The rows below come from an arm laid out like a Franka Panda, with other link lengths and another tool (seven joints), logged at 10 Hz.
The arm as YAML. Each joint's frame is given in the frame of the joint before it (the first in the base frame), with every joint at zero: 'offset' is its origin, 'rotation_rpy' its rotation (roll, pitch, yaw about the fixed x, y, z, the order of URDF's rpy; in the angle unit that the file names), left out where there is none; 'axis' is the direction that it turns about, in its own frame. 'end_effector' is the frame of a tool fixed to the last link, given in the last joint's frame.
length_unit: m
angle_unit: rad
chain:
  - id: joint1
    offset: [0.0, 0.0, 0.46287]
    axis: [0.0, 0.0, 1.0]
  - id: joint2
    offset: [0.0, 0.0, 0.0]
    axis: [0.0, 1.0, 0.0]
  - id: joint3
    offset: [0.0, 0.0, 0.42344]
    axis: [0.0, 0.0, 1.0]
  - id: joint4
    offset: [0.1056, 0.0, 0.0]
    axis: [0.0, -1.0, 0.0]
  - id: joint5
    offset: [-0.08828, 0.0, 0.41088]
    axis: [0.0, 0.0, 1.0]
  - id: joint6
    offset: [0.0, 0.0, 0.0]
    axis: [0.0, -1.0, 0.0]
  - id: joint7
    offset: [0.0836, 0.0, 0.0]
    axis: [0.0, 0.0, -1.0]
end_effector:
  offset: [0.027, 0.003, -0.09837]
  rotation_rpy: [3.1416, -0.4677, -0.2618]
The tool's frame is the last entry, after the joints.
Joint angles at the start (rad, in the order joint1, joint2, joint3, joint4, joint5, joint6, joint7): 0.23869, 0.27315, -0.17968, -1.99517, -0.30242, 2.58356, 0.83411
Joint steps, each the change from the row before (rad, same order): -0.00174, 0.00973, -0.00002, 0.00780, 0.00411, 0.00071, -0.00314; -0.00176, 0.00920, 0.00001, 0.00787, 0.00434, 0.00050, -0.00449; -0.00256, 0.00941, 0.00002, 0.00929, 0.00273, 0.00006, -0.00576; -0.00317, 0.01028, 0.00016, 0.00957, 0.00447, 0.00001, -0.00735; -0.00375, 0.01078, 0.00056, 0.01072, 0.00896, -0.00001, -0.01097; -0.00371, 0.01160, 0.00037, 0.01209, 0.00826, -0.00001, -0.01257; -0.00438, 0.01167, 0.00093, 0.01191, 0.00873, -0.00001, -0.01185; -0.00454, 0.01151, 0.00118, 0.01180, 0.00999, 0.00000, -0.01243; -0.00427, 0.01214, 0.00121, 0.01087, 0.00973, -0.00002, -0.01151; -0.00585, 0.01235, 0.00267, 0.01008, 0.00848, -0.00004, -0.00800
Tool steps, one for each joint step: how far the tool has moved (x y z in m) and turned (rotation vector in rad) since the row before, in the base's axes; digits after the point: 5 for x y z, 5 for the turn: 0.00330, -0.00071, -0.00290, 0.00047, 0.00166, -0.00091; 0.00324, -0.00071, -0.00255, 0.00028, 0.00152, 0.00015; 0.00363, -0.00115, -0.00207, -0.00144, 0.00092, 0.00153; 0.00381, -0.00152, -0.00261, -0.00078, 0.00185, 0.00143; 0.00417, -0.00173, -0.00247, 0.00154, 0.00191, 0.00177; 0.00460, -0.00171, -0.00241, 0.00033, 0.00158, 0.00367; 0.00452, -0.00190, -0.00263, 0.00112, 0.00170, 0.00258; 0.00444, -0.00193, -0.00263, 0.00205, 0.00172, 0.00241; 0.00421, -0.00177, -0.00362, 0.00204, 0.00308, 0.00198; 0.00397, -0.00209, -0.00429, 0.00275, 0.00357, -0.00074
